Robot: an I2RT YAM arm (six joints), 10 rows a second.
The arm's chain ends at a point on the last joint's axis. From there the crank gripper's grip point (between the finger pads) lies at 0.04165 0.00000 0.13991 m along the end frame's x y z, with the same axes.
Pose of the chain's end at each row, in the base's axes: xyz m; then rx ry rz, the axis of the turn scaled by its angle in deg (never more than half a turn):
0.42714, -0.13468, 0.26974, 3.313, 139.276, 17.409
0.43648, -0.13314, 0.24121, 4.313, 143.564, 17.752
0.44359, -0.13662, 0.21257, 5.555, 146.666, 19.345
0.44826, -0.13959, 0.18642, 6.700, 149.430, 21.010
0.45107, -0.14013, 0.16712, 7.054, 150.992, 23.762
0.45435, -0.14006, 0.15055, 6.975, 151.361, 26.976
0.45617, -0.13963, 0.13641, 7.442, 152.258, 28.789
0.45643, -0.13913, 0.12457, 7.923, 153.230, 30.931
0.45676, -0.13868, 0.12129, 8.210, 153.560, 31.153
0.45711, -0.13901, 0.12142, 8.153, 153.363, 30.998
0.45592, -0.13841, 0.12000, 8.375, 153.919, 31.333
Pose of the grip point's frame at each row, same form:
0.48429, -0.10130, 0.13963, 3.313, 139.276, 17.409
0.48363, -0.09944, 0.10723, 4.313, 143.564, 17.752
0.48300, -0.10018, 0.07682, 5.555, 146.666, 19.345
0.48059, -0.10026, 0.04961, 6.700, 149.430, 21.010
0.47867, -0.09599, 0.03074, 7.054, 150.992, 23.762
0.47974, -0.09034, 0.01567, 6.975, 151.361, 26.976
0.47868, -0.08686, 0.00218, 7.442, 152.258, 28.789
0.47569, -0.08282, -0.00873, 7.923, 153.230, 30.931
0.47517, -0.08202, -0.01198, 8.210, 153.560, 31.153
0.47606, -0.08258, -0.01187, 8.153, 153.363, 30.998
0.47341, -0.08148, -0.01328, 8.375, 153.919, 31.333

